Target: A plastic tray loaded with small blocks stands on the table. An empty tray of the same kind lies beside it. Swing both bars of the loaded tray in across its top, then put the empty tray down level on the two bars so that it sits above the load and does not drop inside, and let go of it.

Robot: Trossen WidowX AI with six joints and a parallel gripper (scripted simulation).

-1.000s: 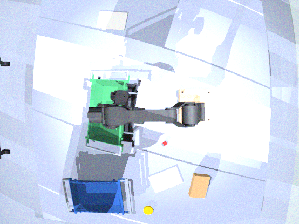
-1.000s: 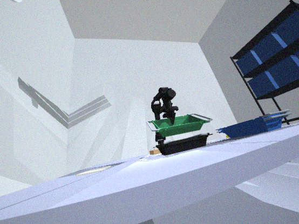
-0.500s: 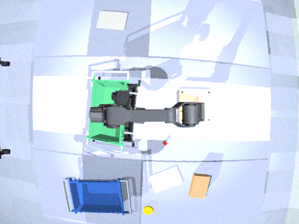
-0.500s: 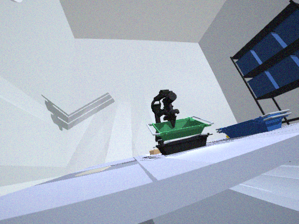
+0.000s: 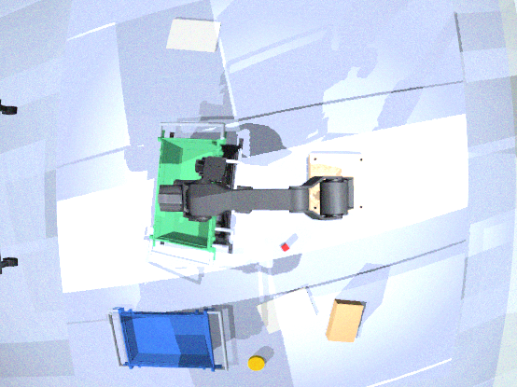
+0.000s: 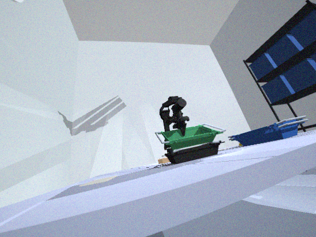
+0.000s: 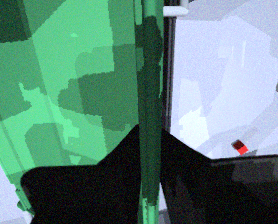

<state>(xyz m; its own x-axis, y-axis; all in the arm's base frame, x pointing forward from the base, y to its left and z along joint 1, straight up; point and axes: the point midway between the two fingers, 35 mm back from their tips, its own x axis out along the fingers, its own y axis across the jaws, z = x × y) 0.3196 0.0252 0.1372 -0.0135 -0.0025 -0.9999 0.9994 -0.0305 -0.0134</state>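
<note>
Right now the green tray is 80 mm ahead of my gripper tip. From my gripper tip the other things lie so: yellow disc 510 mm to the left, 130 mm below, 130 mm behind; red block 190 mm behind, 140 mm to the left, 130 mm below; tan box 380 mm behind, 350 mm to the left, 110 mm below.
</note>
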